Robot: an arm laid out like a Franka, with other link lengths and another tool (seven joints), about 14 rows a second.
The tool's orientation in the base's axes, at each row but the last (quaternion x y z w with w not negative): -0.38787, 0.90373, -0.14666, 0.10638; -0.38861, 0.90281, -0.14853, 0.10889; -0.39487, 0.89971, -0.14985, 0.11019; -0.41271, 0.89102, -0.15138, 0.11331; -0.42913, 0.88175, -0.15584, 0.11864; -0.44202, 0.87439, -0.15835, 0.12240; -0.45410, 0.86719, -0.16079, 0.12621; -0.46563, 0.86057, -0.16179, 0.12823; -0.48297, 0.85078, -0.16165, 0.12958
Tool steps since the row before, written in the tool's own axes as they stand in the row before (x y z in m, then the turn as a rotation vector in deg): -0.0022, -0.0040, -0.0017, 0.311, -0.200, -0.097; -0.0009, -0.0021, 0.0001, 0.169, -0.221, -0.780; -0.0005, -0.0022, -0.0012, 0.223, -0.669, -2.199; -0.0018, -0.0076, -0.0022, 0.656, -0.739, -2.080; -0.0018, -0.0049, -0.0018, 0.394, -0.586, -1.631; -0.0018, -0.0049, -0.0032, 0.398, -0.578, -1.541; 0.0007, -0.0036, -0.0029, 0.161, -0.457, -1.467; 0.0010, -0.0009, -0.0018, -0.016, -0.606, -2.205; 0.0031, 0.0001, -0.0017, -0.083, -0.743, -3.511
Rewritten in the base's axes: 0.0036, -0.0007, 0.0032, -0.106, -0.341, 0.136; 0.0020, -0.0007, 0.0007, -0.209, -0.125, 0.791; 0.0014, -0.0008, 0.0019, -0.391, -0.195, 2.268; 0.0058, -0.0029, 0.0049, -0.577, -0.592, 2.149; 0.0040, -0.0011, 0.0036, -0.375, -0.372, 1.697; 0.0035, -0.0007, 0.0050, -0.352, -0.386, 1.611; 0.0012, -0.0020, 0.0040, -0.283, -0.137, 1.513; -0.0005, -0.0010, 0.0019, -0.350, 0.053, 2.259; -0.0023, -0.0024, 0.0013, -0.701, 0.240, 3.512
